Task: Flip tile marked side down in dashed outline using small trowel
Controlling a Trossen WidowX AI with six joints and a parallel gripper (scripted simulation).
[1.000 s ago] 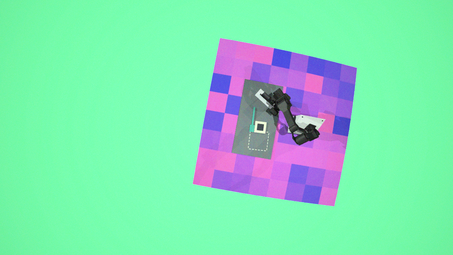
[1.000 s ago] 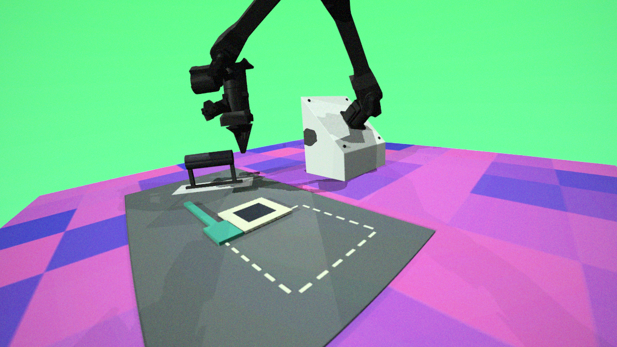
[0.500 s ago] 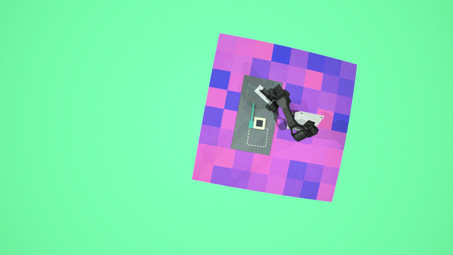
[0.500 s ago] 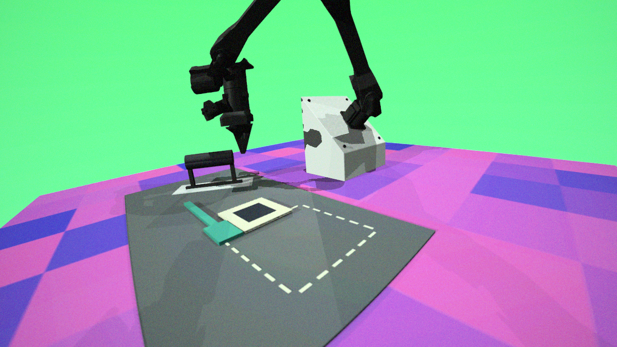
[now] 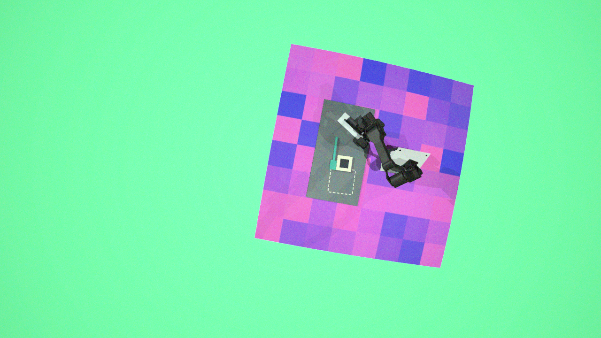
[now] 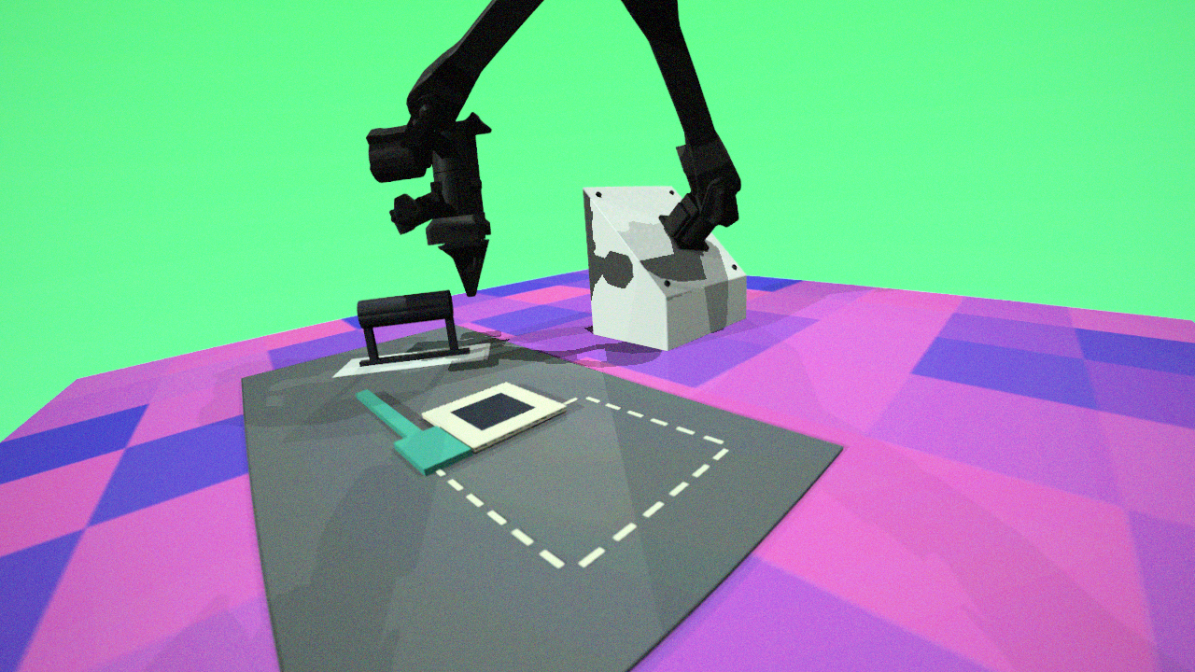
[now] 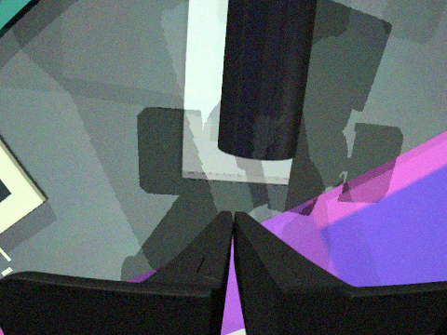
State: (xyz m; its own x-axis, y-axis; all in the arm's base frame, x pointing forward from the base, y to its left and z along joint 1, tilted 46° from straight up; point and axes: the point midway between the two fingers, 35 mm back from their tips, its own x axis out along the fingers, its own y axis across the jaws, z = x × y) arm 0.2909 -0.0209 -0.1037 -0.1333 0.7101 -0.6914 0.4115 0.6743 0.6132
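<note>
My gripper tip is 6 cm short of the small trowel, 4 cm to the left of it and 4 cm above it. Round my gripper tip: cream tile (20 cm to the left, 7 cm below, 6 cm ahead); dark mat (14 cm to the left, 10 cm below, 10 cm ahead); teal l-shaped strip (17 cm to the left, 14 cm ahead, 8 cm below).
</note>
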